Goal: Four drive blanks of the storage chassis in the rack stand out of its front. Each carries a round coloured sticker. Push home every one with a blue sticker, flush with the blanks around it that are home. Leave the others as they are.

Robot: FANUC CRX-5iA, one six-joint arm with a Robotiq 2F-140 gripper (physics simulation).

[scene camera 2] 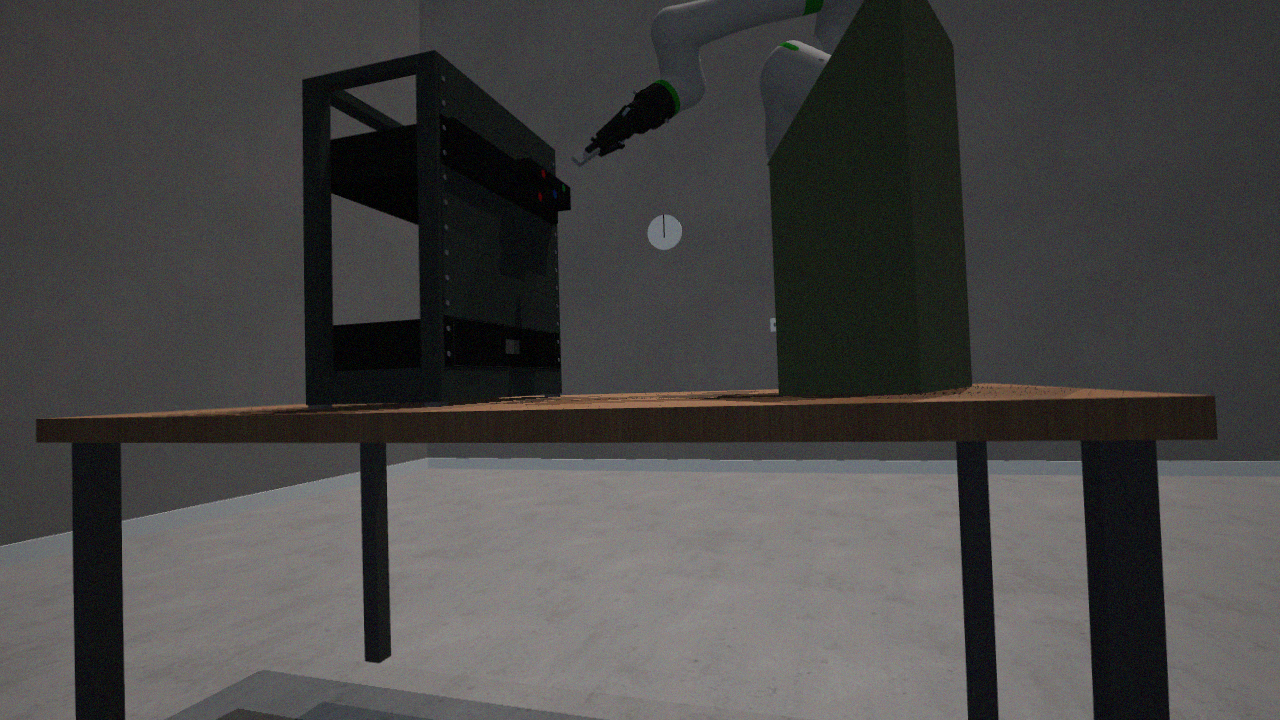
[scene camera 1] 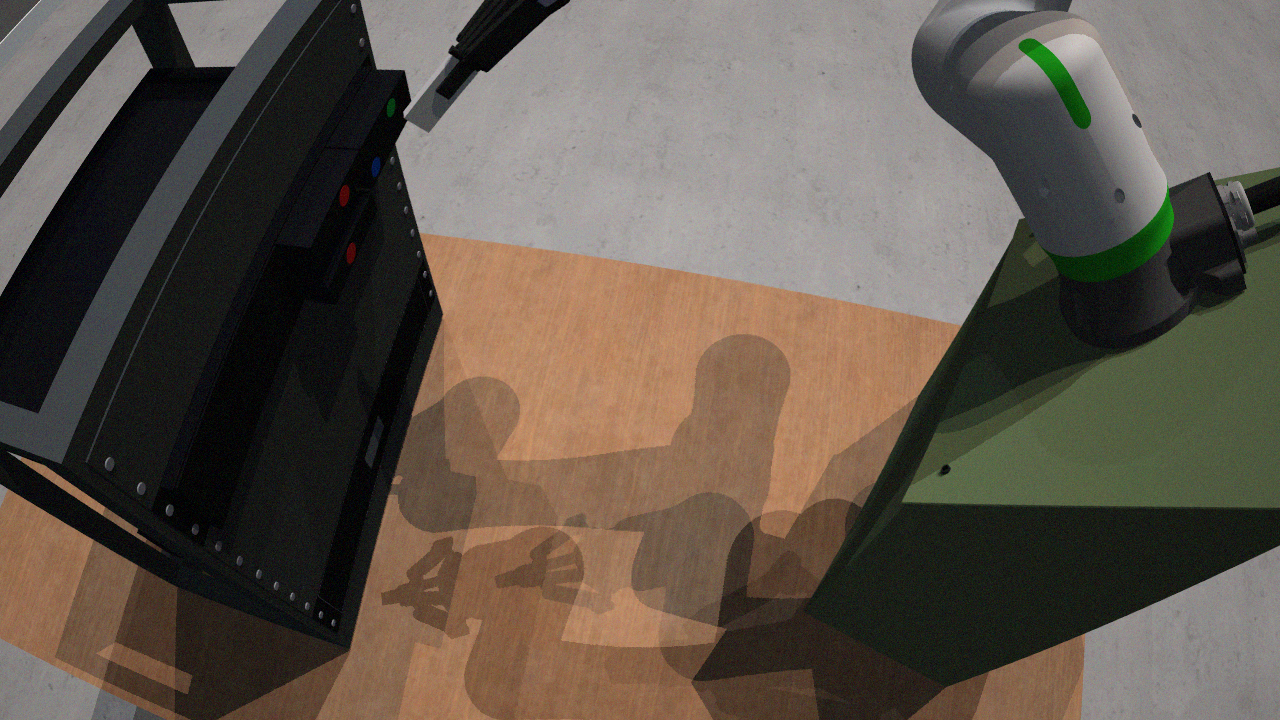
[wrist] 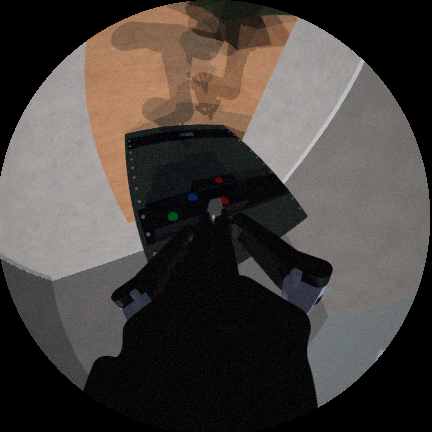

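Note:
The rack (scene camera 1: pixel 159 232) (scene camera 2: pixel 431 268) holds the dark chassis (scene camera 2: pixel 478 161). A green sticker (scene camera 1: pixel 391 107) (scene camera 2: pixel 563 188) (wrist: pixel 173 216) marks the projecting blank at the far end. The blue sticker (scene camera 1: pixel 375 166) (scene camera 2: pixel 554 193) (wrist: pixel 192 197) sits between it and the two red ones, on a blank that appears to stand out. The upper red sticker (scene camera 1: pixel 344 195) (wrist: pixel 224 200) is partly covered by a fingertip in the wrist view; the lower red sticker (scene camera 1: pixel 350 252) (wrist: pixel 218 180) is uncovered. My gripper (scene camera 1: pixel 425 112) (scene camera 2: pixel 580 160) (wrist: pixel 216 206) is shut and empty, in front of and slightly above the blanks, apart from them.
The rack stands on the wooden table (scene camera 1: pixel 626 304) (scene camera 2: pixel 626 424). The green pedestal (scene camera 1: pixel 1118 429) (scene camera 2: pixel 859 250) bearing the arm stands opposite its front. A second dark unit with a light label (scene camera 1: pixel 374 441) (scene camera 2: pixel 512 346) sits low in the rack. Arm shadows cross the table.

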